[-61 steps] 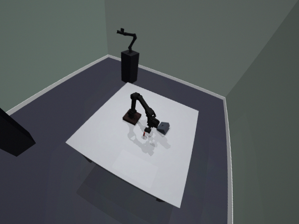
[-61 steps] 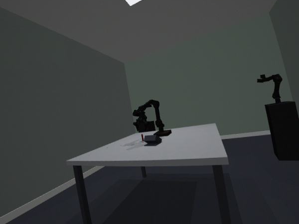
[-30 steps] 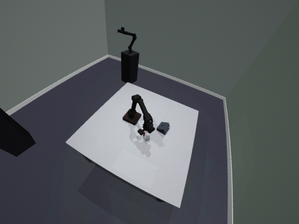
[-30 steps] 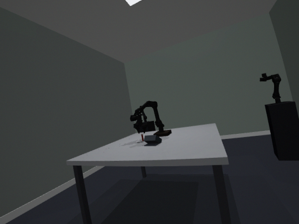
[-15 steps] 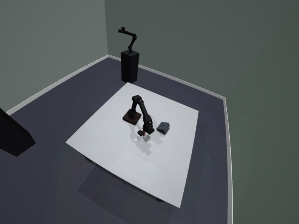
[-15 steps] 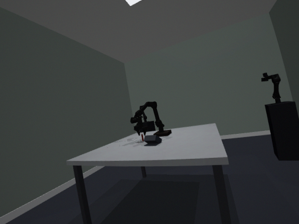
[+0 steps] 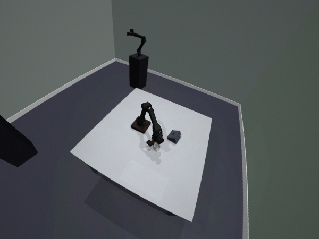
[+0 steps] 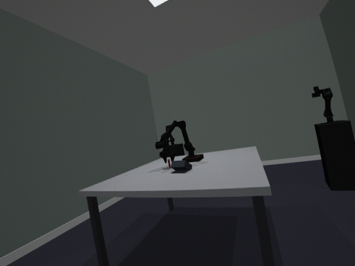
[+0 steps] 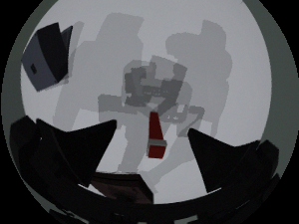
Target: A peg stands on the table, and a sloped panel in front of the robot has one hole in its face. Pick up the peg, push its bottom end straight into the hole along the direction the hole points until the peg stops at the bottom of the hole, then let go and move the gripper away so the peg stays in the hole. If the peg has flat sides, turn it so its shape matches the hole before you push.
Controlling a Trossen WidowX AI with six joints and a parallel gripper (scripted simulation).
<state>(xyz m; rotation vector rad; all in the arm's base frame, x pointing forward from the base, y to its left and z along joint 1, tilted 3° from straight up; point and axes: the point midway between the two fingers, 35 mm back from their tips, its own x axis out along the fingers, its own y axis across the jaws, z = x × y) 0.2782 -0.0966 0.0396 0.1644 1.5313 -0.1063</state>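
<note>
The sloped panel is 130 mm ahead of my gripper tip and 230 mm to the left of it. From my gripper tip the other things lie so: peg (20 mm above).
</note>
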